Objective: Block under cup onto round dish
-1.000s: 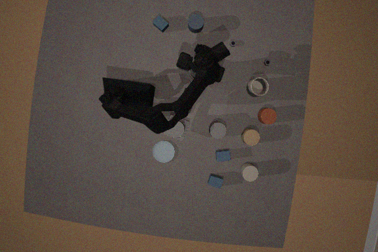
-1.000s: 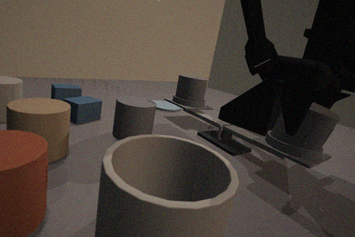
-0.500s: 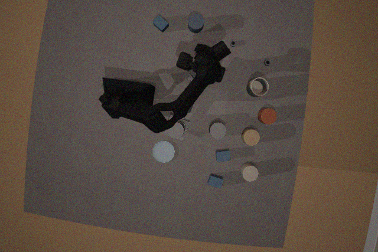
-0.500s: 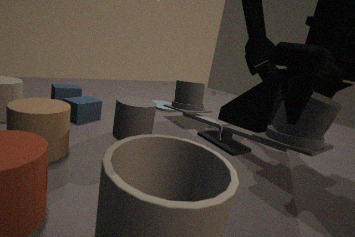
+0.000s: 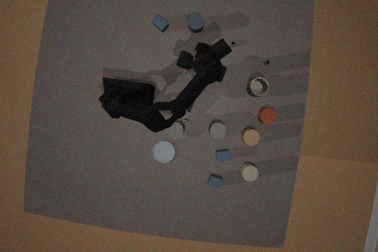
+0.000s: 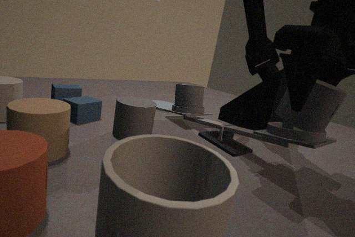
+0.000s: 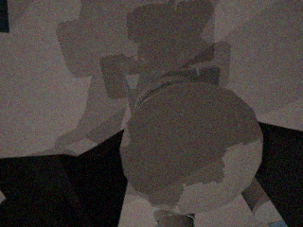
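Right now the teal block is 1 cm to the right of my gripper tip and 3 cm below it. From my gripper tip the other things lie so: orange cup (32 cm ahead, 12 cm to the right, 8 cm below); then blue-grey cylinder (4 cm behind, 22 cm to the left, 8 cm below); then small balance (2 cm behind, 13 cm to the right, 8 cm below).
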